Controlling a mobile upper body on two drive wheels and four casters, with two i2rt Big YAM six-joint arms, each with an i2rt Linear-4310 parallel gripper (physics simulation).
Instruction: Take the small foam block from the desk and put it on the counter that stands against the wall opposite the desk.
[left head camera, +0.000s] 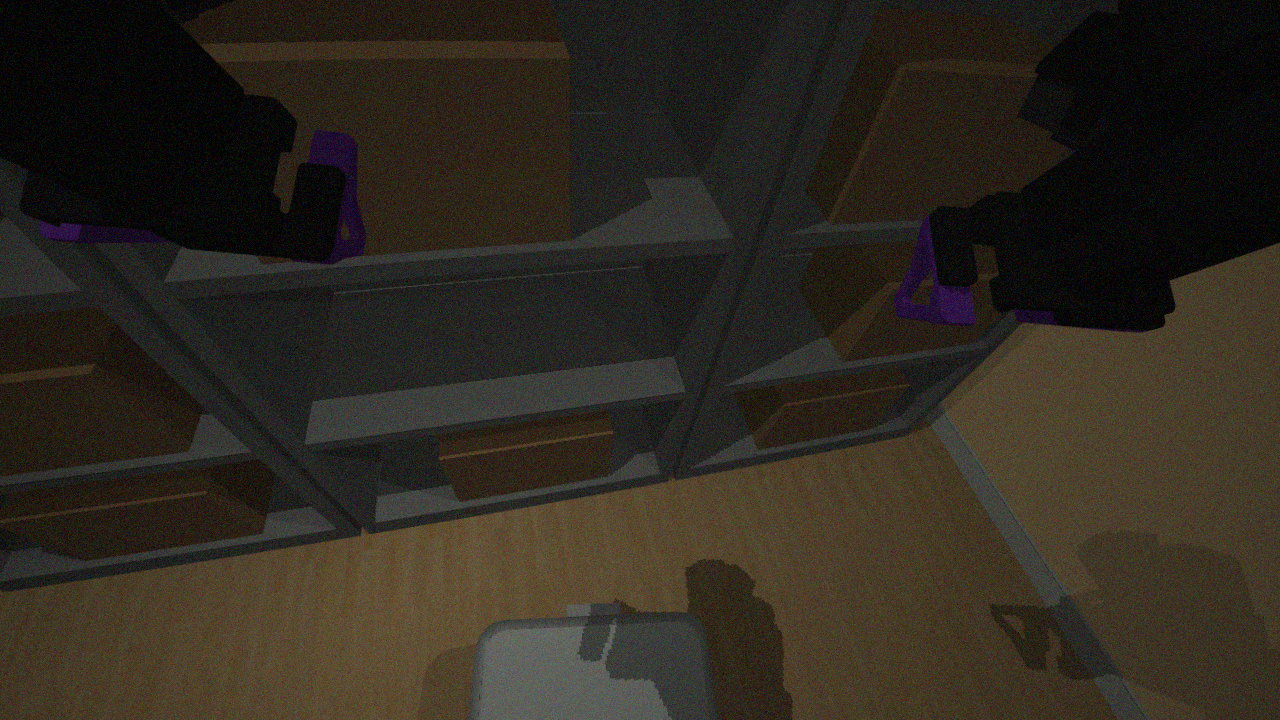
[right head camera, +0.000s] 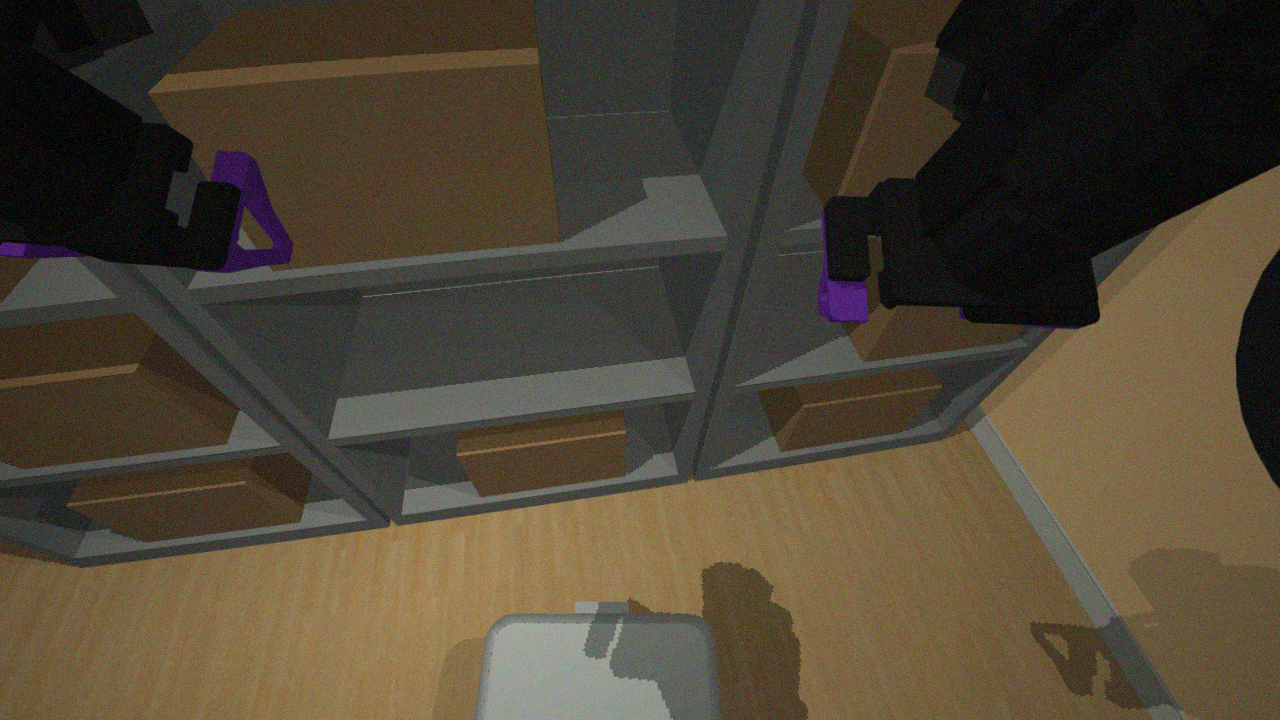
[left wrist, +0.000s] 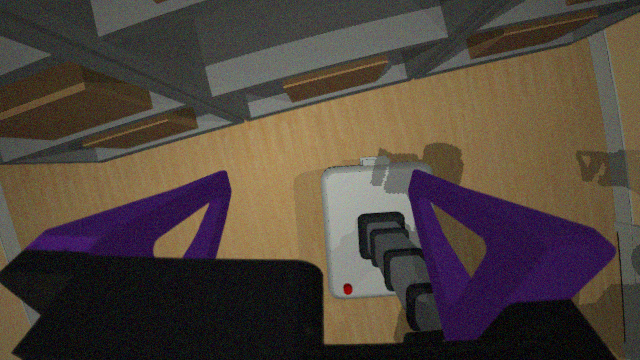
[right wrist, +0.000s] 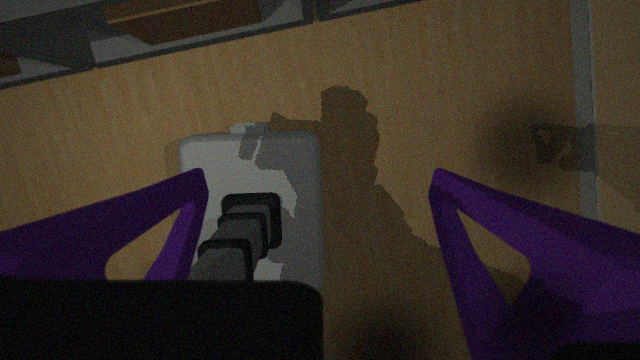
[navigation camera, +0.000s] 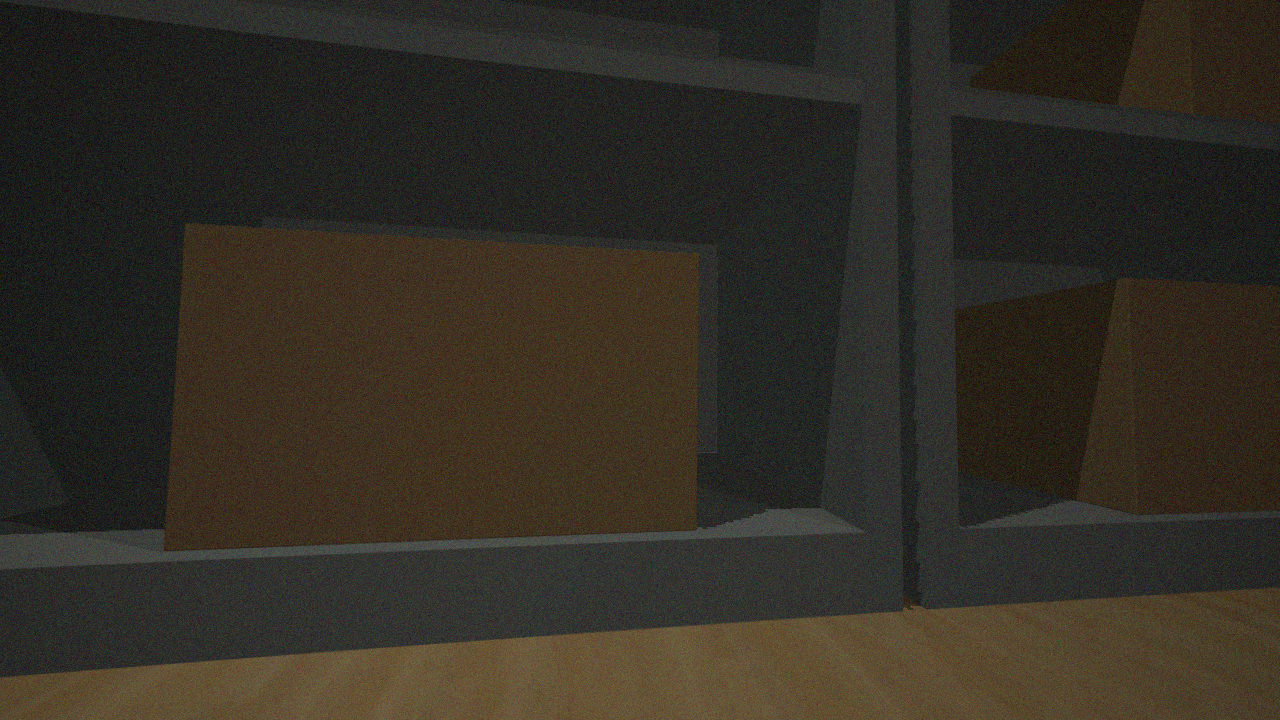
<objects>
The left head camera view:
left gripper: 284, 237
right gripper: 957, 310
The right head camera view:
left gripper: 223, 248
right gripper: 891, 307
grey shelving unit: 687, 277
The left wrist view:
left gripper: 319, 180
grey shelving unit: 229, 68
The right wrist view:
right gripper: 318, 181
</objects>
